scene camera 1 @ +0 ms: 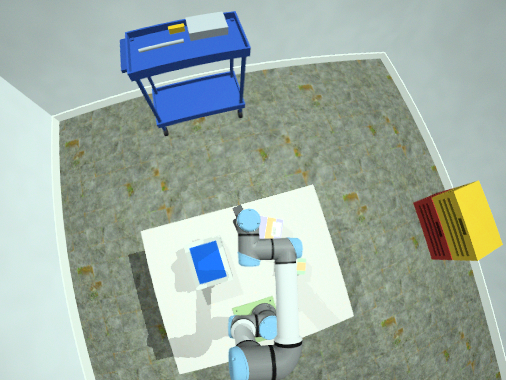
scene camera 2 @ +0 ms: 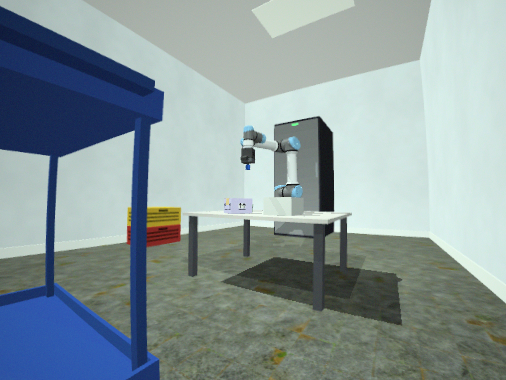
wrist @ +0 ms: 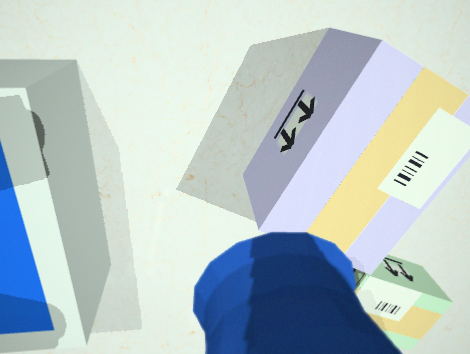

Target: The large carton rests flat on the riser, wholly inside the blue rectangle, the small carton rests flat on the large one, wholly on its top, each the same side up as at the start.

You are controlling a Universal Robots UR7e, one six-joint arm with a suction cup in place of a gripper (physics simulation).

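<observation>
The large carton, lavender with an orange stripe and a white label, lies flat on the table. The small carton, green with an orange stripe, is on the table beyond it; the arm partly hides it in scene camera 1. The white riser bears the bare blue rectangle. My suction cup is open, holding nothing, high above the table. In the wrist view it overlaps the large carton's near corner. The wrist hides it in scene camera 1.
The arm's base stands by a green plate on the white table. A blue cart stands apart on the floor. Yellow and red crates are near the wall. A black cabinet stands behind the arm.
</observation>
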